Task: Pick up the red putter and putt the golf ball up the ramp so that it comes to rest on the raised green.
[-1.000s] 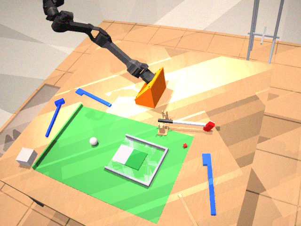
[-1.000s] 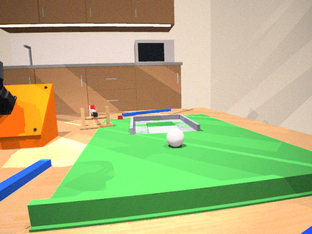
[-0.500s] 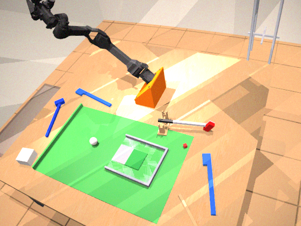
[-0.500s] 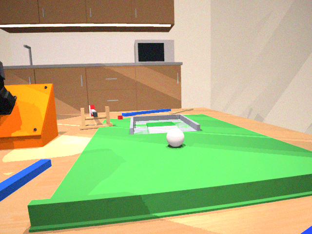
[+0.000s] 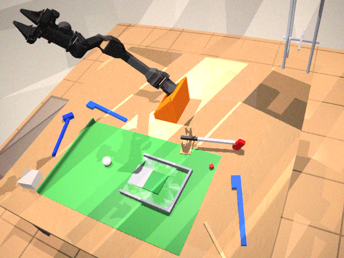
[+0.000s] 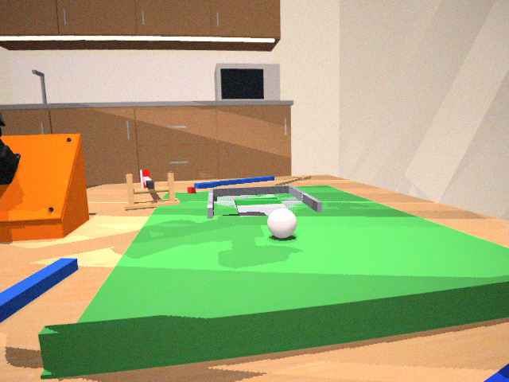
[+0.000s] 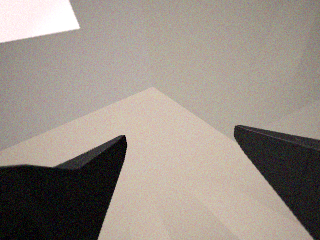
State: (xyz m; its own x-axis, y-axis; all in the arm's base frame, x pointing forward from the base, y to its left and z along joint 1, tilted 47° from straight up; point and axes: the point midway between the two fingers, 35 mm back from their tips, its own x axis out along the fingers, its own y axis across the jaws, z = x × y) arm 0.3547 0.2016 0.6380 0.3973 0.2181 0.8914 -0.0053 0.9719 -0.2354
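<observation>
The red putter is 180 mm behind my gripper tip, 630 mm to the left of it and 670 mm below it. The rest, counted from my gripper tip: white golf ball 80 mm ahead, 190 mm to the left, 690 mm below; green mat 100 mm ahead, 320 mm to the left, 710 mm below; white block 300 mm ahead, 120 mm to the right, 690 mm below.
</observation>
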